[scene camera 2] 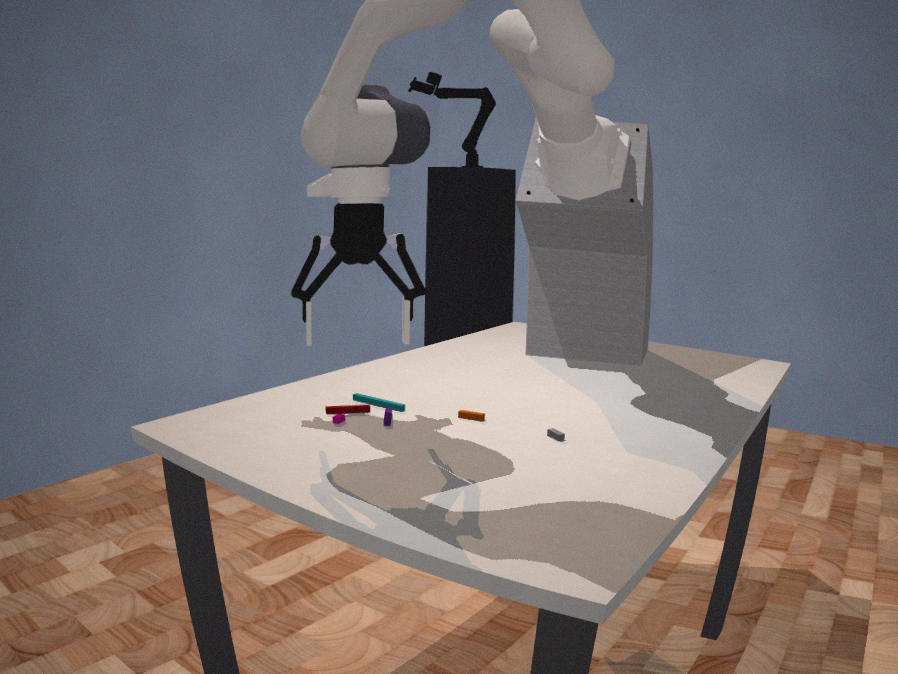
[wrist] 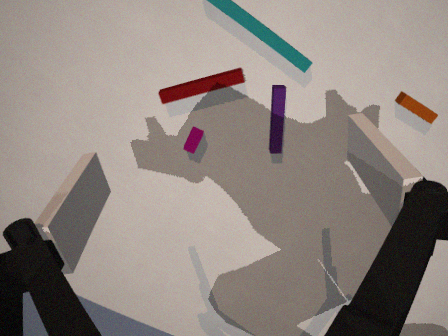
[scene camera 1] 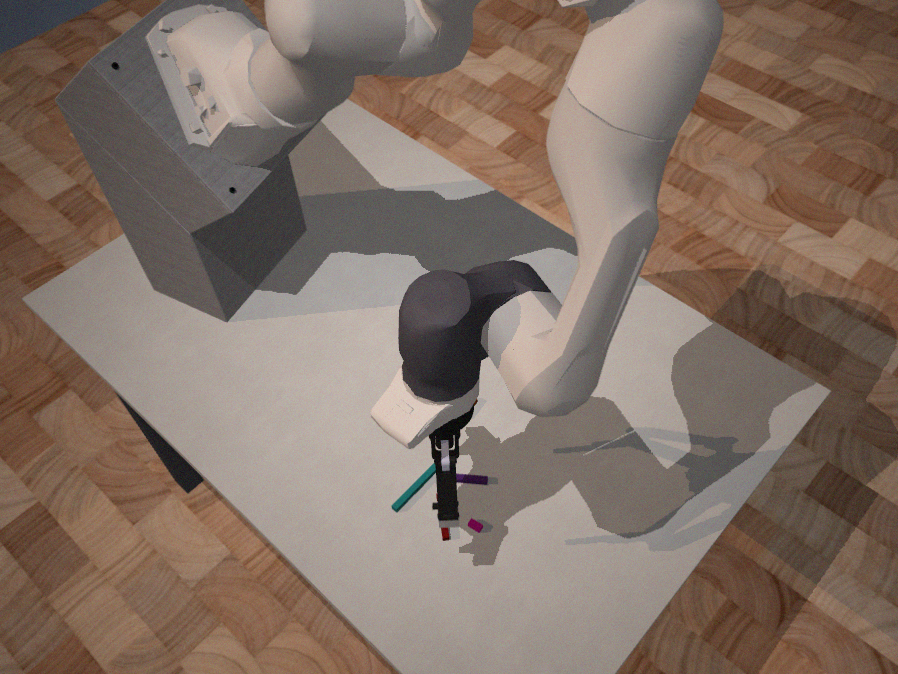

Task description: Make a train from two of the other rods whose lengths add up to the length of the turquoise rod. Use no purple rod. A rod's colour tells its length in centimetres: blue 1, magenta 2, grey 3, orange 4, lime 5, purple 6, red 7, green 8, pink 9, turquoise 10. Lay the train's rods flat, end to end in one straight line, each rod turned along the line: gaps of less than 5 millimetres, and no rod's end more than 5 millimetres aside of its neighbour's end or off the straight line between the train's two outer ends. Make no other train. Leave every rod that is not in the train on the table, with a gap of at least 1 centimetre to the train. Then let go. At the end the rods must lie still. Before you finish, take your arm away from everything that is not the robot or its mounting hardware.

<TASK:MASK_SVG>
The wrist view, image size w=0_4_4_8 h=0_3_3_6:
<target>gripper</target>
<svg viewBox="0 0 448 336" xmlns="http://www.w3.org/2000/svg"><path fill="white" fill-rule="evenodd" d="M96 152L86 153L81 156L35 223L30 218L23 218L11 223L3 231L3 236L12 250L0 254L0 336L23 336L23 293L26 292L30 293L49 336L102 336L64 274L72 274L111 192ZM348 115L347 159L392 228L348 306L342 306L324 336L399 336L430 257L433 256L436 240L448 240L448 191L444 185L426 180L363 113Z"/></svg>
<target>purple rod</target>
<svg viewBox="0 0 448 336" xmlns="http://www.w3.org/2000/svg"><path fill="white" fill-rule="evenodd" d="M285 85L272 85L270 154L282 153L286 99Z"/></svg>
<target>red rod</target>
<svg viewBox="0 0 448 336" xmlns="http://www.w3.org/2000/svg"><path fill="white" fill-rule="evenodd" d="M242 69L237 68L160 89L158 94L162 104L244 83Z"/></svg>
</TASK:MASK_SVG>
